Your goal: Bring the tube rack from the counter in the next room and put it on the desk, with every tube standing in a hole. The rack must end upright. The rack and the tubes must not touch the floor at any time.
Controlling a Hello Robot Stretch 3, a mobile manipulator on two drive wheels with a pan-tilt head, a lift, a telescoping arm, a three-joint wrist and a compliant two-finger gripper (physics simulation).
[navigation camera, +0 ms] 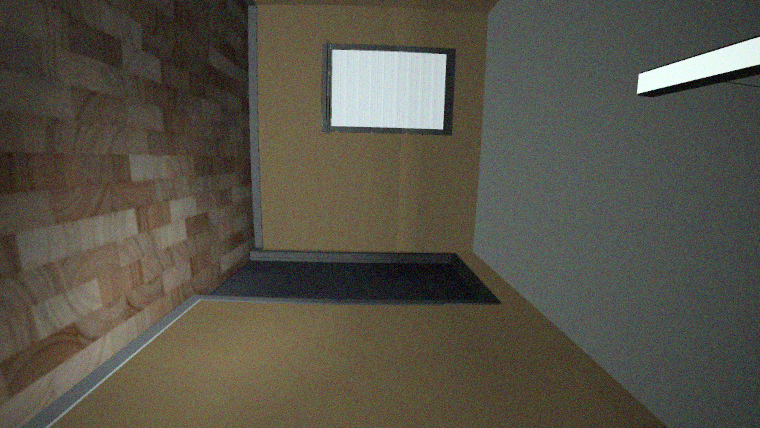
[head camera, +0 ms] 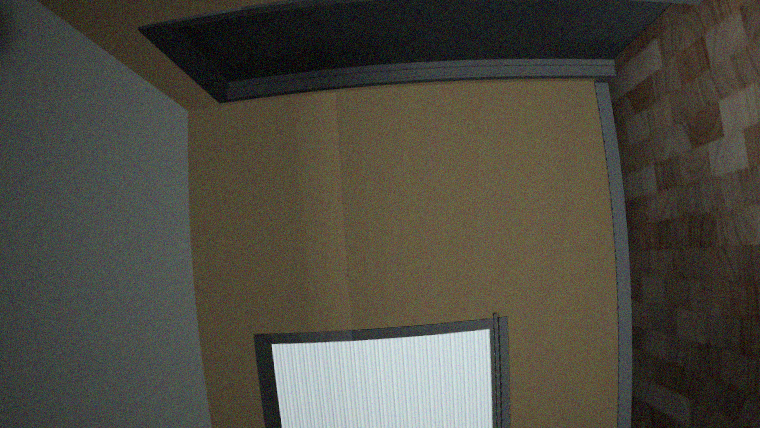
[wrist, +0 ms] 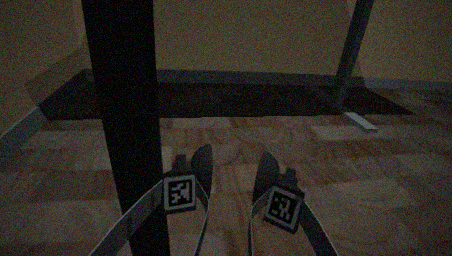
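The tube rack, the tubes, the counter and the desk top do not show in these views. My gripper shows in the wrist view, low in the middle. Its two fingers stand apart with wood floor visible between them, and it holds nothing. A slanting grey post stands at the upper right of the wrist view, with a pale strip on the floor at its foot; I cannot tell what the post belongs to.
The head and navigation pictures lie sideways. A dark doorway-like opening stands beside a tan wall with a bright window. A ceiling lamp shows. A black upright crosses the wrist view's left.
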